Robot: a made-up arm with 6 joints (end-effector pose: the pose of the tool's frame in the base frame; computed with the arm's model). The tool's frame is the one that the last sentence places. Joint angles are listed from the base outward.
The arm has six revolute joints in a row. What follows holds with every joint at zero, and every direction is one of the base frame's.
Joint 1 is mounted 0.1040 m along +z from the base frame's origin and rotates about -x.
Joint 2 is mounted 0.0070 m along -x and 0.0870 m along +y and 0.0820 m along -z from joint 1 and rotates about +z.
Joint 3 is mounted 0.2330 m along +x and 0.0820 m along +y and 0.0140 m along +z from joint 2 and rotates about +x.
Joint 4 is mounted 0.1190 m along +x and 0.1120 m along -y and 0.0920 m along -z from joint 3 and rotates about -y.
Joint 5 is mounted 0.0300 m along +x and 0.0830 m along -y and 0.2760 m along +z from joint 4 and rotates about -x.
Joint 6 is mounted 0.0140 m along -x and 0.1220 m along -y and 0.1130 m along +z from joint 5 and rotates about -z.
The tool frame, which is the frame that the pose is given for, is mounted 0.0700 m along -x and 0.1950 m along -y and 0.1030 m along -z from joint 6; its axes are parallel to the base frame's.
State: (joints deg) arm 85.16 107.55 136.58 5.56 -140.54 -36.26
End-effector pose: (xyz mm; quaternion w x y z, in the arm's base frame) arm -193.4 18.3 -365.0 0.2102 0.5748 -0.2266 -0.7577
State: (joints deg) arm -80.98 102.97 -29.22 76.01 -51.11 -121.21
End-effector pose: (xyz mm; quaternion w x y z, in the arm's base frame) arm 3.0 -159.8 419.4 0.5486 0.3722 0.7398 -0.1145
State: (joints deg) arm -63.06 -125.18 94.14 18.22 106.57 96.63
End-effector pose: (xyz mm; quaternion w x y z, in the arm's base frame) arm -100.7 242.8 19.8 0.3721 0.3416 -0.4964 0.7060
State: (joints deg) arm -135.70 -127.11 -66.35 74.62 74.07 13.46
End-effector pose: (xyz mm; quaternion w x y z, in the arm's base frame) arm 76.9 -323.8 194.5 0.8679 -0.2967 0.3590 0.1729
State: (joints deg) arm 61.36 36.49 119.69 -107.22 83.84 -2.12
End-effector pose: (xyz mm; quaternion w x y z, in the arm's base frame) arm 515.0 326.3 -802.1 0.3479 0.0528 0.3863 0.8526
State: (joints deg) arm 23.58 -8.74 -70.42 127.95 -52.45 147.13
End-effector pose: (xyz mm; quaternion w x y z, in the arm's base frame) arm 48.1 -200.4 155.7 0.9213 0.1932 -0.2650 -0.2091
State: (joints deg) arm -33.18 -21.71 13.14 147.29 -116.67 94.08
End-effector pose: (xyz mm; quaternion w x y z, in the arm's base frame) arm 332.0 214.7 -336.0 0.5138 0.7337 -0.4005 0.1931
